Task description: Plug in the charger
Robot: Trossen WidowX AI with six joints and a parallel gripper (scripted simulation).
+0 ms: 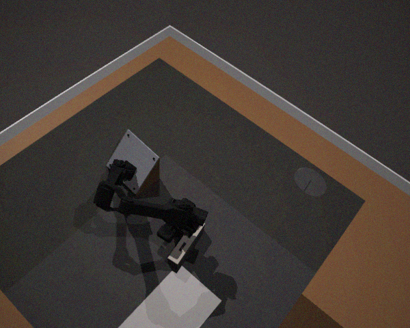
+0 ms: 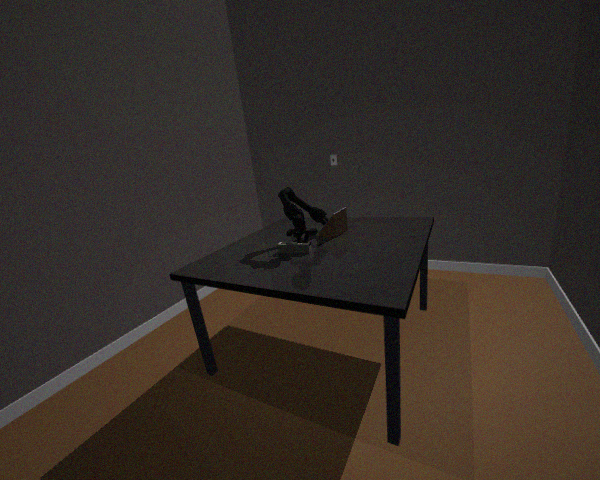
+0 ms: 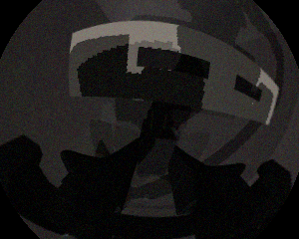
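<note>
Right now my gripper tip is 20 mm short of the dark charger and 10 mm below it.
</note>
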